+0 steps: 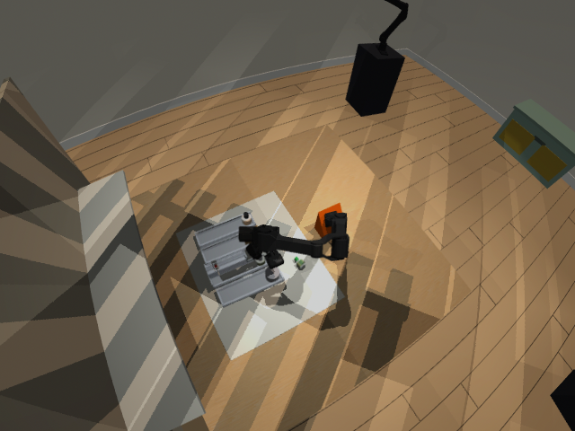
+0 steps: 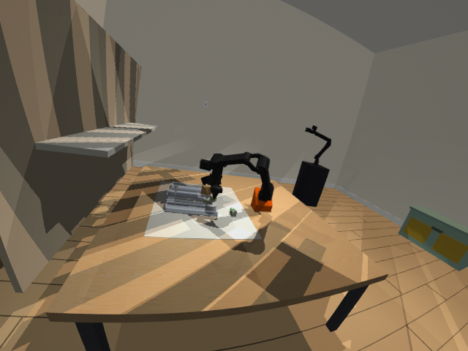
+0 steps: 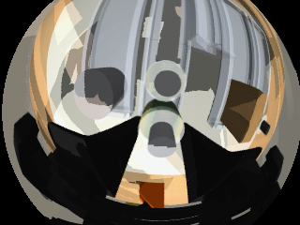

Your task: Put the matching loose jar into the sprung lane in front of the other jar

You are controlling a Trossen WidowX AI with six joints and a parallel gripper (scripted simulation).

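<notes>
Now: the brown box 120 mm to the right of my gripper tip, 40 mm ahead of it and 20 mm below it. Also, from my gripper tip: grey lane rack: 160 mm ahead, 40 mm below, 10 mm to the right.
</notes>
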